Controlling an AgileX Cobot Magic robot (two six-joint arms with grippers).
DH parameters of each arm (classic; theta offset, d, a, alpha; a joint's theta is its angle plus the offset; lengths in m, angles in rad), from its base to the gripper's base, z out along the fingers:
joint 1: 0 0.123 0 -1.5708
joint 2: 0.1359 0 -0.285 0
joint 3: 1.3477 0 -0.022 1.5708
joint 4: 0 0.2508 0 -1.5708
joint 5: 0 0 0.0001 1.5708
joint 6: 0 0.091 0 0
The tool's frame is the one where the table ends.
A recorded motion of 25 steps. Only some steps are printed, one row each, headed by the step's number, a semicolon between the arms.
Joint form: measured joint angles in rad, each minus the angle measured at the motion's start. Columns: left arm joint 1, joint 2, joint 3, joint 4, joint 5, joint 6; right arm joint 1, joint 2, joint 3, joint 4, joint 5, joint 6.
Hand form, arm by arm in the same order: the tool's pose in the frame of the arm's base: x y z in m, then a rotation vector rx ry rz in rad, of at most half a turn. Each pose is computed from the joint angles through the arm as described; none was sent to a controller.
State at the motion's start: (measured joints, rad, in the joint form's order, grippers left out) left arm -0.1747 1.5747 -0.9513 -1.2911 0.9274 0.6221; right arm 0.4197 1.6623 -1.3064 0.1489 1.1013 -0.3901
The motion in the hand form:
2: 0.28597 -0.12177 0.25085 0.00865 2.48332 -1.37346; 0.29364 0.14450 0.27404 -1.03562 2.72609 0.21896
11: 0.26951 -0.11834 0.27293 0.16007 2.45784 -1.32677; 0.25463 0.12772 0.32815 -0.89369 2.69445 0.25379
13: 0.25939 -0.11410 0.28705 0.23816 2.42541 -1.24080; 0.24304 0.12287 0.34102 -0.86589 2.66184 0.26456
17: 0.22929 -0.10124 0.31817 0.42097 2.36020 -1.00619; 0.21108 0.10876 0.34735 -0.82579 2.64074 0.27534
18: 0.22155 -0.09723 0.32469 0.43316 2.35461 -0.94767; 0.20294 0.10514 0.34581 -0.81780 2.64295 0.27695
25: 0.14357 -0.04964 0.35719 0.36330 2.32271 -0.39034; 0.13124 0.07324 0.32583 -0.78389 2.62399 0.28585
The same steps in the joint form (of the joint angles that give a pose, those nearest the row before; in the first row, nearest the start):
2: 0.0000 0.0000 0.0000 0.0019 0.0042 0.0010; 0.0000 -0.0214 0.0000 0.0033 0.0000 0.0299
11: 0.0029 -0.0853 -0.0032 0.0785 0.0460 0.0042; -0.0010 -0.2081 0.0032 0.0069 0.0998 0.1343
13: 0.0029 -0.1500 -0.0032 0.1391 0.0309 0.0069; -0.0010 -0.2624 0.0106 0.0099 0.1061 0.1492
17: 0.0029 -0.3136 -0.0043 0.3284 0.0168 -0.0103; -0.0010 -0.3930 0.1055 0.0110 0.1077 0.1747
18: 0.0029 -0.3540 -0.0043 0.3840 0.0122 -0.0413; -0.0010 -0.4249 0.1372 0.0110 0.1073 0.1807
25: 0.0029 -0.7235 0.0412 0.9574 0.0286 -0.3994; -0.0011 -0.7244 0.4049 0.0110 0.1094 0.2029

